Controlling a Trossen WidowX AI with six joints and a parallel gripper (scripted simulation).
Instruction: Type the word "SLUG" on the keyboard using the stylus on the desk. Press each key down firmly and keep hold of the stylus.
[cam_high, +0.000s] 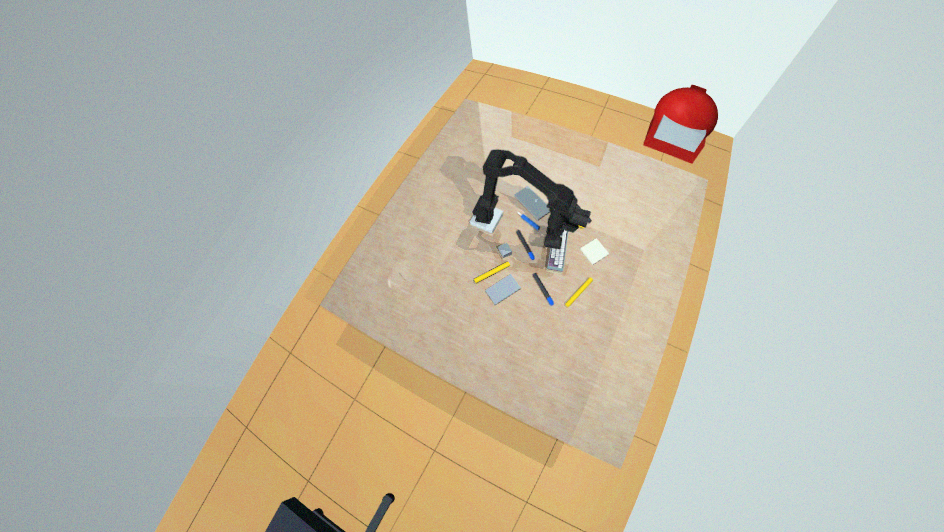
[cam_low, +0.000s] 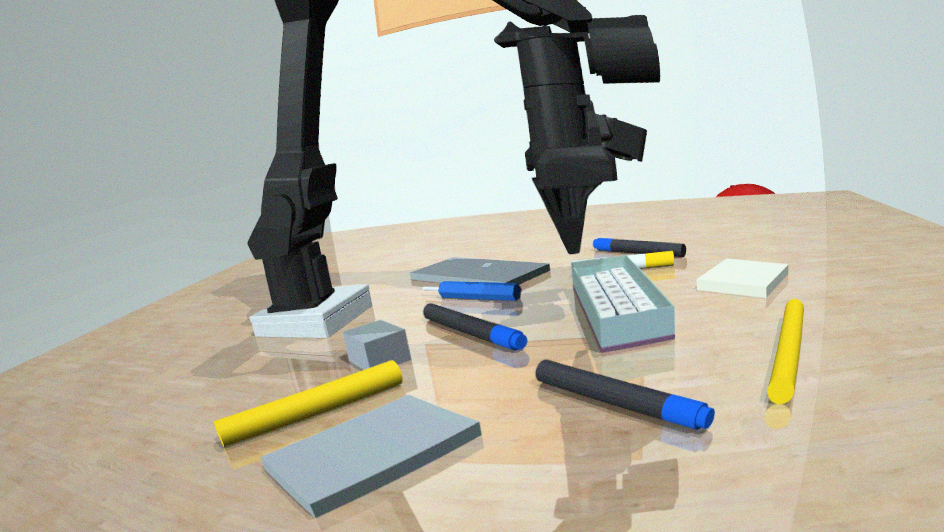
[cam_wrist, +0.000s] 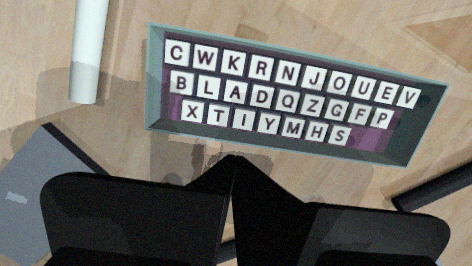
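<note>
Right now the stylus is 130 mm behind my gripper tip, 80 mm to the left of it and 40 mm below it. The rest, counted from my gripper tip: cream pad 180 mm ahead, 10 mm to the right, 40 mm below; stylus tip 160 mm behind, 90 mm to the left, 40 mm below; grey cube 170 mm behind, 100 mm to the right, 40 mm below.
</note>
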